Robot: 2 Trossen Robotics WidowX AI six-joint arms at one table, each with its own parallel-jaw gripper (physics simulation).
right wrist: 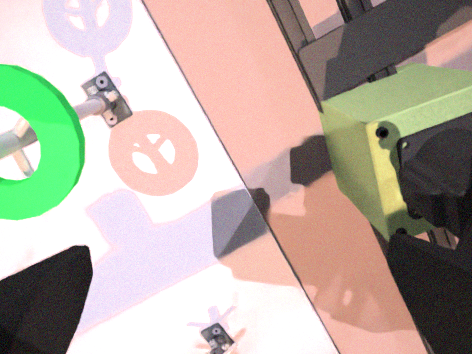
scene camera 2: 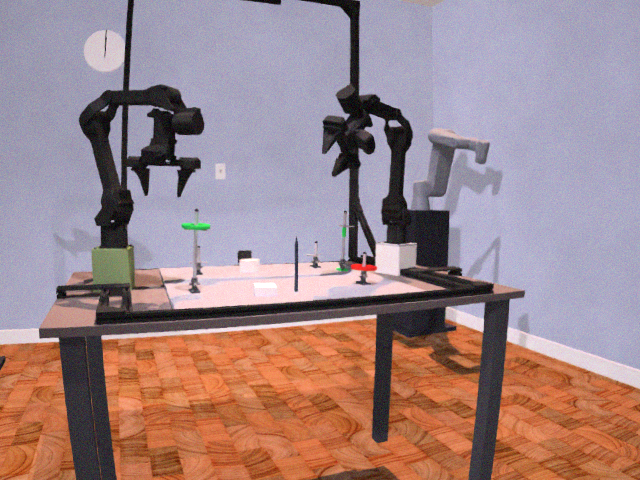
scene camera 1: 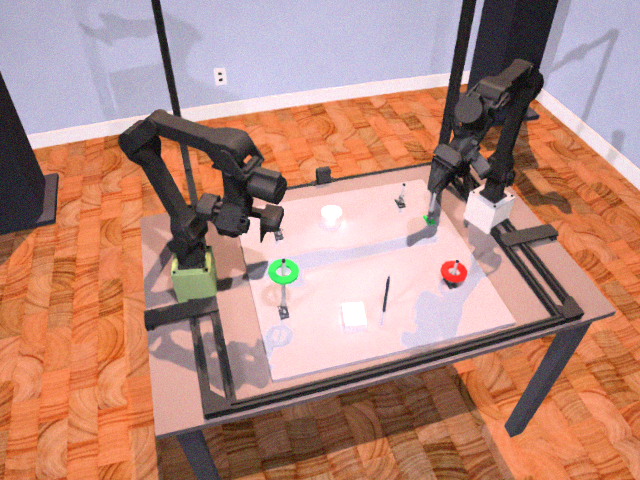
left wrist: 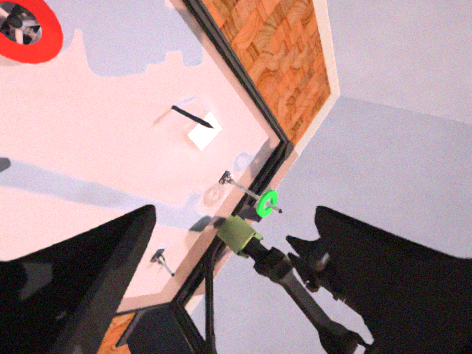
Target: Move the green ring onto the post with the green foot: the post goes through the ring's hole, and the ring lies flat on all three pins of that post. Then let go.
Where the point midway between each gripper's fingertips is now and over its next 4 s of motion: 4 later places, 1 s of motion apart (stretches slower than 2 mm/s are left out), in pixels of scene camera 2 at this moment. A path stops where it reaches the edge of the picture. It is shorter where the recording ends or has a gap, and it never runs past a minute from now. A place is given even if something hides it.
My left gripper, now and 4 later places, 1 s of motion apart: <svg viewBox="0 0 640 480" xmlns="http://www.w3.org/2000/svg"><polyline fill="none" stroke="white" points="328,165 331,166 333,166 302,179 270,191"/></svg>
My right gripper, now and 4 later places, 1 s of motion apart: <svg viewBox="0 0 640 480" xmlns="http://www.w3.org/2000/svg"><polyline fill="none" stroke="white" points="162,196 197,200 202,200 197,222 197,228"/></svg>
